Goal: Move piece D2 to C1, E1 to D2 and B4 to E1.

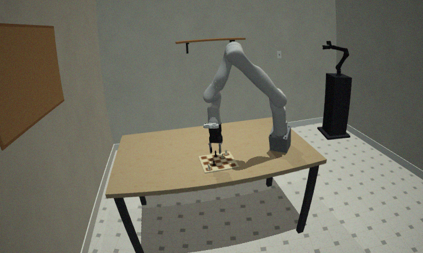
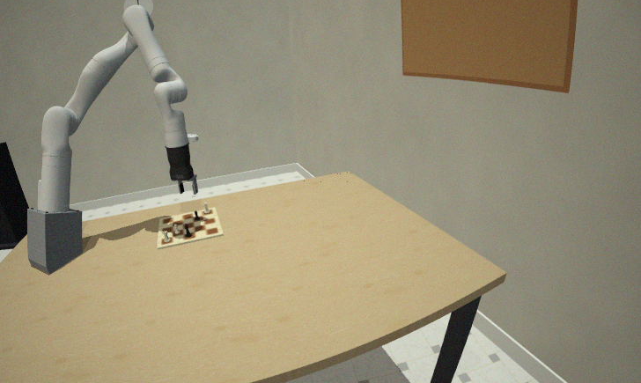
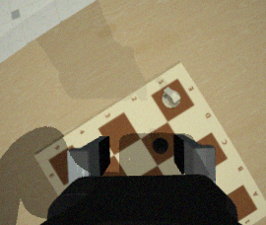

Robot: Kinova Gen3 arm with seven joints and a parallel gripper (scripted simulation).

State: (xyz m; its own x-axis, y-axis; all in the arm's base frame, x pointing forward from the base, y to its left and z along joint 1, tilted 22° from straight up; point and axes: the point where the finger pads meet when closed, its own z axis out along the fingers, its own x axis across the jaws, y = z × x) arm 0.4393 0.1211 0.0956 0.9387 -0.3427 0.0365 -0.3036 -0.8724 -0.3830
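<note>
My gripper is now 4 cm short of the white piece, 3 cm to the right of it and 10 cm above it. The rest, counted from my hand: chessboard: 1 cm behind, 6 cm to the right, 12 cm below.
</note>
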